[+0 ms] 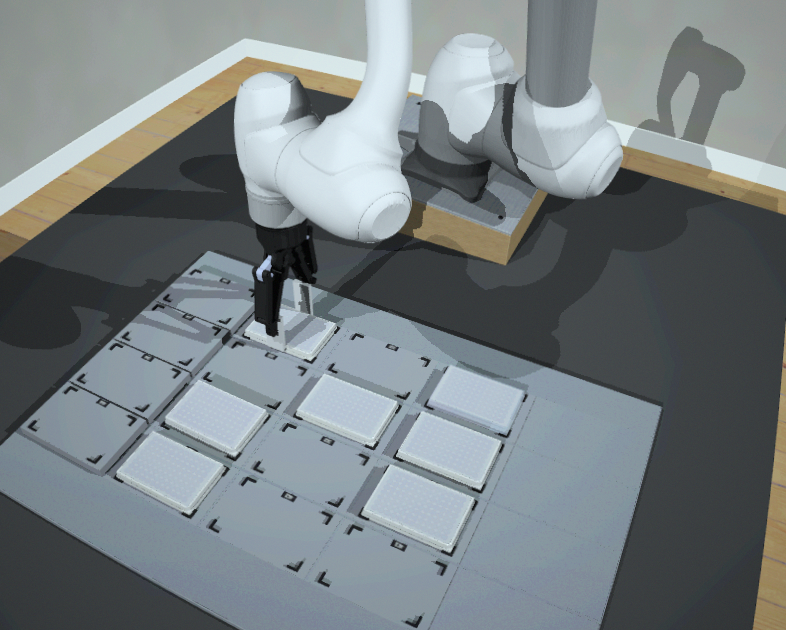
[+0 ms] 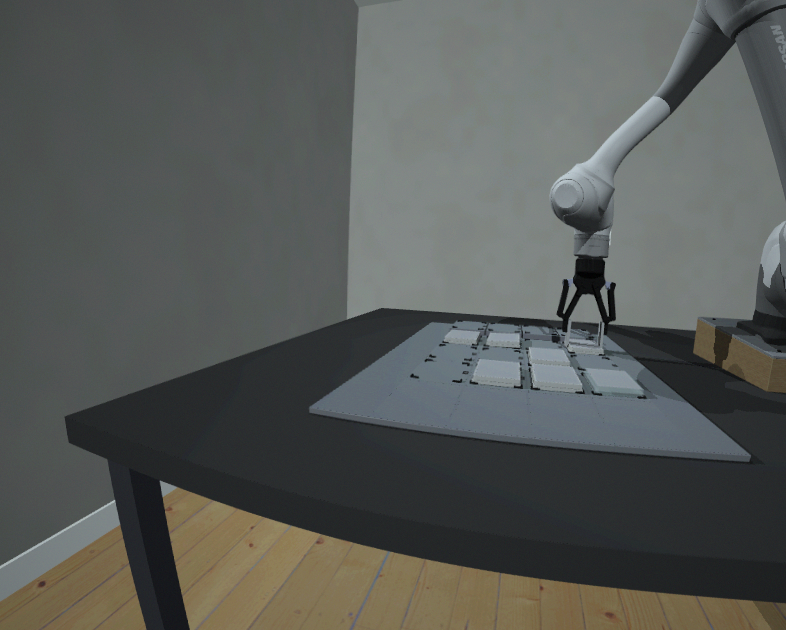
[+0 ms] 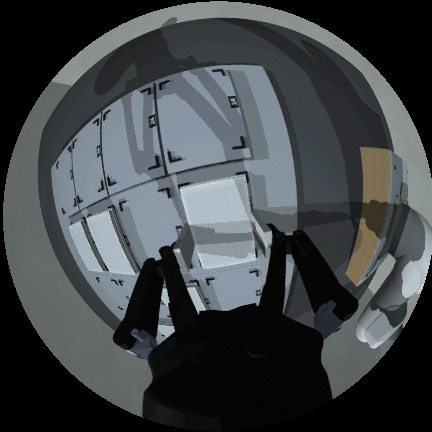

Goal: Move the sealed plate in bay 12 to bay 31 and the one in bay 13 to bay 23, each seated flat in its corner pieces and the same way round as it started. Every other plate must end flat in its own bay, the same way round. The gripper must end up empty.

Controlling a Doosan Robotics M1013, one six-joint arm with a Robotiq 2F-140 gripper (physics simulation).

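Frame: origin at the arm's base, x up, y back, z right, level; centimetres.
Where they show: gripper, between the fingertips: (image 1: 290, 330) (image 2: 582, 346) (image 3: 221, 226); arm's base, origin of its link: (image 1: 452, 166) (image 2: 784, 336) (image 3: 393, 224).
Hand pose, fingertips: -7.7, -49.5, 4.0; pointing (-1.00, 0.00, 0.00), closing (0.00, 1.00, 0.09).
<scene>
Each offset is from my fingertips to the top centre of the thing, as dx, dy, dz. "pt": to the spot under its first point.
My gripper (image 1: 293, 315) (image 2: 585, 334) (image 3: 221, 226) points down and is shut on a white plate {+0.9, +0.0, +0.0} (image 1: 308, 334) (image 2: 585, 349) (image 3: 215, 205) in the back row next to the raised bays. Its pale pads press the plate's two long sides. The plate looks flat in its bay. A bluer, clearer-looking plate {+0.9, +2.8, -32.6} (image 1: 476, 400) (image 2: 614, 381) lies flat at the other end of that row. White plates {+0.9, -9.2, -17.2} (image 1: 347, 408) {+0.9, -7.9, -33.5} (image 1: 449, 449) {+1.2, -21.0, -1.8} (image 1: 216, 416) {+0.9, -18.5, -34.5} (image 1: 418, 506) {+0.9, -32.0, -2.7} (image 1: 170, 470) lie flat in other bays. Bay numbers are too small to read.
Bare bays with black corner pieces show on the grey board {pt -0.5, -7.2, -50.0} (image 1: 557, 498) (image 2: 524, 420), one {pt -0.5, +1.5, -15.9} (image 1: 377, 364) beside the gripped plate and one (image 1: 255, 370) in front of it. Raised bays {pt +0.9, -32.8, +12.9} (image 1: 88, 423) line the left side. The robot's base stands on a wooden block (image 1: 459, 232) behind.
</scene>
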